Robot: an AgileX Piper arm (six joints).
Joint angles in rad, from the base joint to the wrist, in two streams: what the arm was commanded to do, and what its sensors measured. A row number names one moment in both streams.
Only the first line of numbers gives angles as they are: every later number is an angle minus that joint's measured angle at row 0.
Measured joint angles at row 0: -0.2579 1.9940 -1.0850 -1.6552 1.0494 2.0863
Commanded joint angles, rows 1 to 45: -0.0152 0.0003 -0.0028 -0.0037 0.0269 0.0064; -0.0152 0.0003 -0.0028 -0.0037 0.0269 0.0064; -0.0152 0.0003 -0.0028 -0.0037 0.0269 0.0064; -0.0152 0.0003 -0.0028 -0.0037 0.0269 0.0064; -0.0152 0.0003 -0.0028 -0.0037 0.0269 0.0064; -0.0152 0.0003 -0.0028 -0.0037 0.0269 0.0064; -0.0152 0.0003 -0.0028 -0.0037 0.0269 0.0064; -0.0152 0.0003 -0.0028 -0.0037 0.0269 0.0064; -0.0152 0.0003 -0.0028 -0.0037 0.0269 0.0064; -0.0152 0.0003 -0.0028 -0.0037 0.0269 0.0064; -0.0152 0.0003 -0.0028 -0.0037 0.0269 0.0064; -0.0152 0.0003 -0.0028 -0.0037 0.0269 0.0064; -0.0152 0.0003 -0.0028 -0.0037 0.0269 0.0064; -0.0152 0.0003 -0.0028 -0.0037 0.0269 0.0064; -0.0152 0.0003 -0.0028 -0.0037 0.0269 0.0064; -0.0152 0.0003 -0.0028 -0.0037 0.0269 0.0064; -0.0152 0.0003 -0.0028 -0.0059 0.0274 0.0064; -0.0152 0.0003 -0.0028 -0.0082 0.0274 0.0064; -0.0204 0.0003 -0.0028 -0.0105 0.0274 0.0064; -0.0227 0.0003 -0.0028 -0.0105 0.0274 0.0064; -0.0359 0.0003 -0.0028 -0.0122 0.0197 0.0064; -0.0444 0.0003 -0.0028 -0.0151 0.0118 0.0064; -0.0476 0.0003 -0.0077 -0.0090 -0.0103 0.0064; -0.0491 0.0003 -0.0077 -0.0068 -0.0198 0.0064; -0.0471 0.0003 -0.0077 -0.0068 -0.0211 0.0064; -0.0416 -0.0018 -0.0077 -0.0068 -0.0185 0.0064; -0.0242 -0.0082 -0.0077 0.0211 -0.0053 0.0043; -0.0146 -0.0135 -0.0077 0.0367 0.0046 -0.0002; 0.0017 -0.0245 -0.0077 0.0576 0.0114 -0.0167; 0.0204 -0.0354 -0.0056 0.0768 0.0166 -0.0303; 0.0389 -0.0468 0.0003 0.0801 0.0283 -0.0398; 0.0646 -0.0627 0.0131 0.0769 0.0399 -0.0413; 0.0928 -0.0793 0.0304 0.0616 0.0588 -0.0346; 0.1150 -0.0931 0.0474 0.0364 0.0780 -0.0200; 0.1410 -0.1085 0.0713 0.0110 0.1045 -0.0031; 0.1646 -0.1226 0.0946 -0.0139 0.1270 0.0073; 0.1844 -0.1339 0.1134 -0.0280 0.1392 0.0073; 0.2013 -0.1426 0.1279 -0.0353 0.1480 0.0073; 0.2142 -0.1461 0.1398 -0.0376 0.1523 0.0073; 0.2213 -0.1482 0.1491 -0.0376 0.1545 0.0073; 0.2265 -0.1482 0.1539 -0.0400 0.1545 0.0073; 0.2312 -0.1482 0.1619 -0.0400 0.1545 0.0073; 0.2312 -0.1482 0.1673 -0.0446 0.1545 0.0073; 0.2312 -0.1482 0.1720 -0.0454 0.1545 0.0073; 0.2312 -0.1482 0.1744 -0.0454 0.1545 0.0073
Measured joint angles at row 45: 0.2257 -0.1383 0.1516 -0.0263 0.1378 0.0001
